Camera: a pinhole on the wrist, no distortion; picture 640 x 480 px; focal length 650.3 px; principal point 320.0 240.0 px. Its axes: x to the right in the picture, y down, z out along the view. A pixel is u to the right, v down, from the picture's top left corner.
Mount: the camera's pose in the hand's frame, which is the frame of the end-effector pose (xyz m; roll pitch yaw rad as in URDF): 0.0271 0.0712 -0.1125 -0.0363 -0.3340 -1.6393
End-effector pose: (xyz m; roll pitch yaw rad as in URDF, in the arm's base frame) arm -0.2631 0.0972 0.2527 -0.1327 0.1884 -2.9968
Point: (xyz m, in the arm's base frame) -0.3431 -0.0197 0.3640
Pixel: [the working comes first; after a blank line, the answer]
In the camera's frame: 0.0655 0.0363 0.2460

493 336
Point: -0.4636 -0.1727 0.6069
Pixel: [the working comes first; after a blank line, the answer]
In the camera's frame: 0.0592 0.1118 0.5480

390 373
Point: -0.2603 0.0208 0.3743
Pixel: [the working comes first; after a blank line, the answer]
In the camera's frame: 0.0934 -0.0490 0.2226

593 97
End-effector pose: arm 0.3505 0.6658 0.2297 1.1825 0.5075 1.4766
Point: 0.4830 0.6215 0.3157
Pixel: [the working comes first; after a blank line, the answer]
In the camera's frame: 0.1553 -0.0997 0.2190

outside the picture
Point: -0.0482 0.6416 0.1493
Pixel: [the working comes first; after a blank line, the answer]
In the camera's frame: -0.0789 -0.0306 -0.2816

behind the camera
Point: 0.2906 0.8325 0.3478
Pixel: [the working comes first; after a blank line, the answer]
In the camera's frame: -0.0849 0.0416 0.1489

outside the picture
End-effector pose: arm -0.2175 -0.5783 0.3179 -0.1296 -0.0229 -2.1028
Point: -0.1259 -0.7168 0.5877
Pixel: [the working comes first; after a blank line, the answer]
In the camera's frame: 0.0873 0.0347 0.3921

465 298
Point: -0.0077 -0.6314 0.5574
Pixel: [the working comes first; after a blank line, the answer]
In the camera's frame: 0.0316 -0.1032 0.3858

373 66
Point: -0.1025 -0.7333 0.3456
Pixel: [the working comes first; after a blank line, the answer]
In the camera's frame: -0.0461 0.0349 0.1881

160 361
